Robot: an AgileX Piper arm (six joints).
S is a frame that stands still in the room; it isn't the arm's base.
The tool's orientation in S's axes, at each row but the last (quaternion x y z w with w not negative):
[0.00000, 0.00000, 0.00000, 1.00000]
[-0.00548, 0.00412, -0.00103, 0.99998]
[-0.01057, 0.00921, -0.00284, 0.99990]
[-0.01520, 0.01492, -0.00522, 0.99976]
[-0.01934, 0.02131, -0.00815, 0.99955]
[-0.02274, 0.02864, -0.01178, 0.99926]
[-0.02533, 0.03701, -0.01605, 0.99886]
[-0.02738, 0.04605, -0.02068, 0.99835]
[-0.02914, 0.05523, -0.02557, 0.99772]
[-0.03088, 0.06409, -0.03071, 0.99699]
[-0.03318, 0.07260, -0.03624, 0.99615]
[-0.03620, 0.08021, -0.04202, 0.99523]
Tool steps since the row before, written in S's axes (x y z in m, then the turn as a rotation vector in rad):
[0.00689, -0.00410, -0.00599, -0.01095, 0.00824, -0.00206]
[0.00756, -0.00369, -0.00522, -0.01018, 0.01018, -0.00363]
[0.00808, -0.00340, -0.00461, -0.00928, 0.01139, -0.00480]
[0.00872, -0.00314, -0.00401, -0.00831, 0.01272, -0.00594]
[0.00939, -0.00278, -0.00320, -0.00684, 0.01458, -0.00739]
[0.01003, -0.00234, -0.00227, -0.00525, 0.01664, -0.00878]
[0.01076, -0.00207, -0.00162, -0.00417, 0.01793, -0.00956]
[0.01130, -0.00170, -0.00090, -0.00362, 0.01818, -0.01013]
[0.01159, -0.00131, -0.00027, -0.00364, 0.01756, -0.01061]
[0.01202, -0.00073, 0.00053, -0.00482, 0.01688, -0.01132]
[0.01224, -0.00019, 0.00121, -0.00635, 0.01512, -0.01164]
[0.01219, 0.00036, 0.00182, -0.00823, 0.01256, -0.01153]
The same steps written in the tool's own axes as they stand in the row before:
[0.00689, -0.00410, -0.00599, -0.01095, 0.00824, -0.00206]
[0.00761, -0.00362, -0.00520, -0.01017, 0.01020, -0.00360]
[0.00818, -0.00326, -0.00453, -0.00926, 0.01144, -0.00473]
[0.00887, -0.00293, -0.00384, -0.00827, 0.01281, -0.00580]
[0.00956, -0.00251, -0.00290, -0.00677, 0.01475, -0.00711]
[0.01020, -0.00201, -0.00179, -0.00516, 0.01691, -0.00831]
[0.01091, -0.00166, -0.00091, -0.00407, 0.01827, -0.00895]
[0.01140, -0.00121, 0.00007, -0.00348, 0.01857, -0.00945]
[0.01160, -0.00074, 0.00095, -0.00341, 0.01798, -0.00996]
[0.01188, -0.00007, 0.00204, -0.00445, 0.01728, -0.01086]
[0.01192, 0.00055, 0.00298, -0.00578, 0.01545, -0.01151]
[0.01167, 0.00116, 0.00380, -0.00741, 0.01275, -0.01187]

